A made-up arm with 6 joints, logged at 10 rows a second.
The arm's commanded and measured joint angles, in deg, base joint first. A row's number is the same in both.
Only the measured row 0 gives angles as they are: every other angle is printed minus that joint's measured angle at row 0.
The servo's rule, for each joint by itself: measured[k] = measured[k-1] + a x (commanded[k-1-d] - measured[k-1]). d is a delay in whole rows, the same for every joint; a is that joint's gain. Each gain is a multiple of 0.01, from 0.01 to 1. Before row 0 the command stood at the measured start. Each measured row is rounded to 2 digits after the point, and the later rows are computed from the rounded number. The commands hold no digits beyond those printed.
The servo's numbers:
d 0
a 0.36 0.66 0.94 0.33 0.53 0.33
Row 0, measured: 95.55 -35.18 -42.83 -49.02 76.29 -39.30
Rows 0 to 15, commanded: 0.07 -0.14 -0.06 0.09 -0.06 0.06; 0.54 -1.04 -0.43 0.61 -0.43 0.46; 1.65 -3.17 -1.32 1.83 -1.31 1.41; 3.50 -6.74 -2.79 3.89 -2.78 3.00; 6.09 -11.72 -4.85 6.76 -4.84 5.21; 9.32 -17.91 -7.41 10.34 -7.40 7.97; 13.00 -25.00 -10.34 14.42 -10.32 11.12; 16.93 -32.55 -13.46 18.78 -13.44 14.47; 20.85 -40.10 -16.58 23.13 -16.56 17.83; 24.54 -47.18 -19.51 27.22 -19.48 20.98; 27.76 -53.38 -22.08 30.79 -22.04 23.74; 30.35 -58.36 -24.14 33.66 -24.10 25.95; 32.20 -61.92 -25.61 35.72 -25.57 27.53; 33.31 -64.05 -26.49 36.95 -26.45 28.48; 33.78 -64.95 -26.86 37.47 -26.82 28.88; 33.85 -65.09 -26.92 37.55 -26.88 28.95
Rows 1 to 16, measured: 0.03 -0.09 -0.06 0.03 -0.03 0.02; 0.21 -0.72 -0.41 0.22 -0.24 0.17; 0.73 -2.34 -1.27 0.75 -0.81 0.58; 1.73 -5.24 -2.70 1.79 -1.85 1.38; 3.30 -9.52 -4.72 3.43 -3.43 2.64; 5.47 -15.06 -7.25 5.71 -5.53 4.40; 8.18 -21.62 -10.15 8.58 -8.07 6.62; 11.33 -28.83 -13.26 11.95 -10.92 9.21; 14.76 -36.27 -16.38 15.64 -13.91 12.05; 18.28 -43.47 -19.32 19.46 -16.86 15.00; 21.69 -50.01 -21.91 23.20 -19.61 17.88; 24.81 -55.52 -24.01 26.65 -21.99 20.54; 27.47 -59.74 -25.51 29.64 -23.89 22.85; 29.57 -62.58 -26.43 32.05 -25.25 24.71; 31.09 -64.14 -26.83 33.84 -26.08 26.09; 32.08 -64.77 -26.91 35.06 -26.50 27.03
